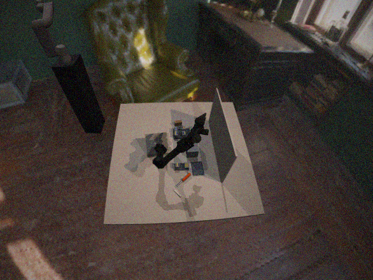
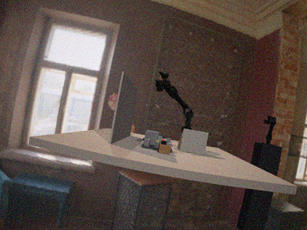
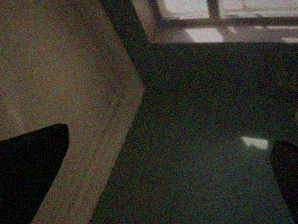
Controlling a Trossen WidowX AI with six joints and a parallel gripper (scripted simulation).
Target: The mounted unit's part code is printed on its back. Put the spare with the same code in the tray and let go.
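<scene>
Now: the grey spare block 140 mm behind my gripper tip, 290 mm to the left of it and 520 mm below it. The rest, counted from my gripper tip: upright panel (170 mm ahead, 100 mm to the left, 340 mm below); dark rack (130 mm behind, 260 mm to the left, 560 mm below); square tray (120 mm to the right, 560 mm below).
</scene>
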